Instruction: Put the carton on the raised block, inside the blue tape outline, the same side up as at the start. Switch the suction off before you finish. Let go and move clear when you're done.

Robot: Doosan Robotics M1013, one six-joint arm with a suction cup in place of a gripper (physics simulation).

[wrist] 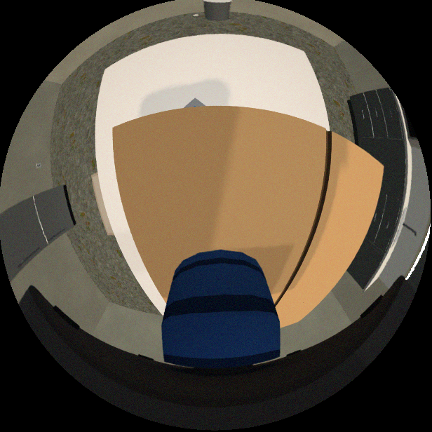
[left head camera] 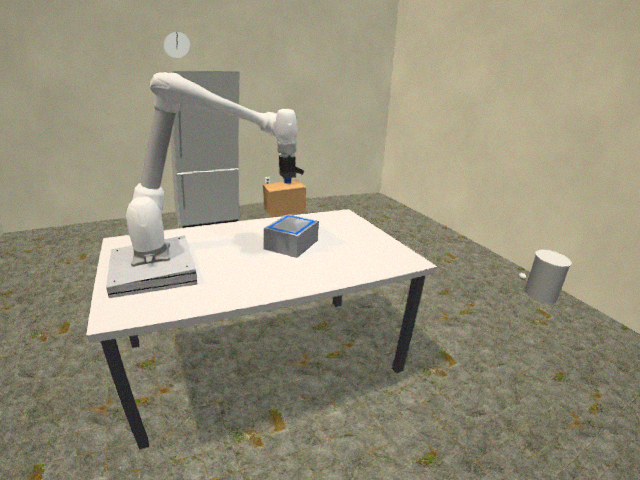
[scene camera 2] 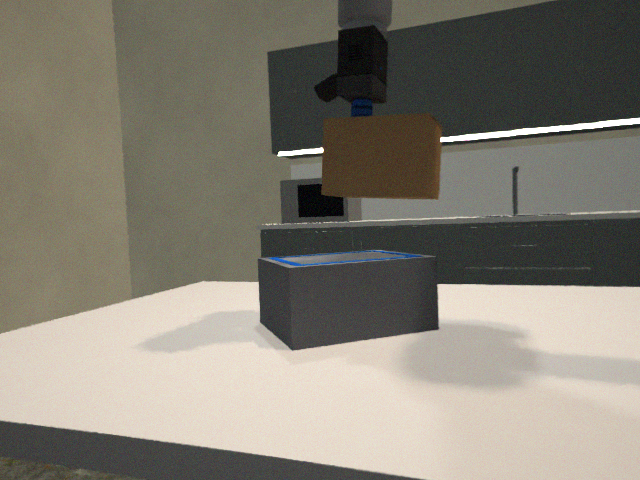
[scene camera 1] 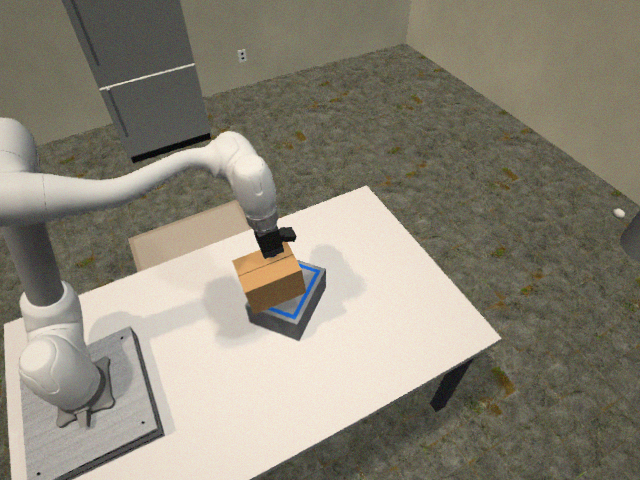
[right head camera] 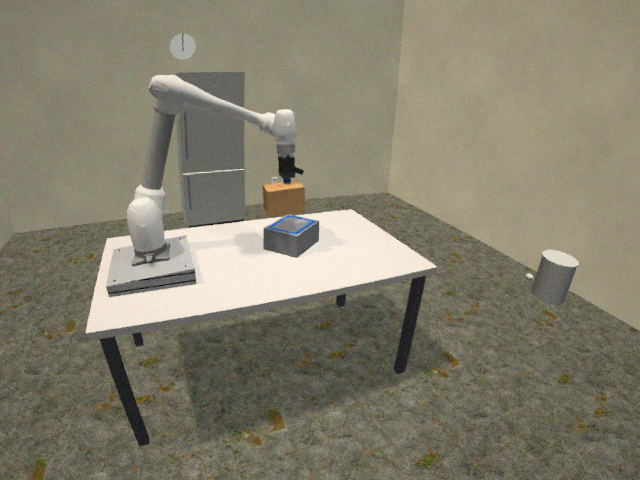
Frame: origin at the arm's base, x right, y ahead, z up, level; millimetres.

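Where they show: hand at its tool point: [left head camera: 287,185] [scene camera 2: 361,127] [right head camera: 287,185]; arm's base at its link origin: [left head camera: 151,255] [scene camera 1: 85,391] [right head camera: 152,255].
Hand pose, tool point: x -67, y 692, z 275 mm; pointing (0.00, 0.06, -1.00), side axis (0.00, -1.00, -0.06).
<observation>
Each offset is from my tool point to the top centre of the thing. Level surfaces: height alone.
The orange-brown carton {dx +35, dy -27, dz +17 mm} [left head camera: 284,199] [right head camera: 284,199] [scene camera 1: 272,281] [scene camera 2: 381,157] [wrist: 215,185] hangs upright in the air from my suction cup [left head camera: 287,180] [right head camera: 286,180] [scene camera 2: 361,107] [wrist: 221,310], which is on its top face, off the middle. The raised block {dx -23, dy +36, dz -221 mm} [left head camera: 280,243] [right head camera: 280,243] [scene camera 1: 279,325] [scene camera 2: 361,299] is a dark grey box on the table, with a blue tape outline [left head camera: 303,230] [right head camera: 303,230] [scene camera 1: 312,285] [scene camera 2: 299,264] on its top. The carton is above the block with a visible gap in scene camera 2, turned relative to the outline. In the wrist view the carton hides most of the block.
The white table {dz -342 mm} [left head camera: 232,289] [right head camera: 232,286] [scene camera 1: 361,392] [scene camera 2: 155,403] [wrist: 270,65] carries the arm's grey base plate [left head camera: 121,268] [right head camera: 121,268] [scene camera 1: 124,392] at its left end. A grey fridge [left head camera: 211,134] [right head camera: 217,134] [scene camera 1: 149,103] stands behind the table. A grey bin [left head camera: 546,279] [right head camera: 553,279] stands on the floor to the right.
</observation>
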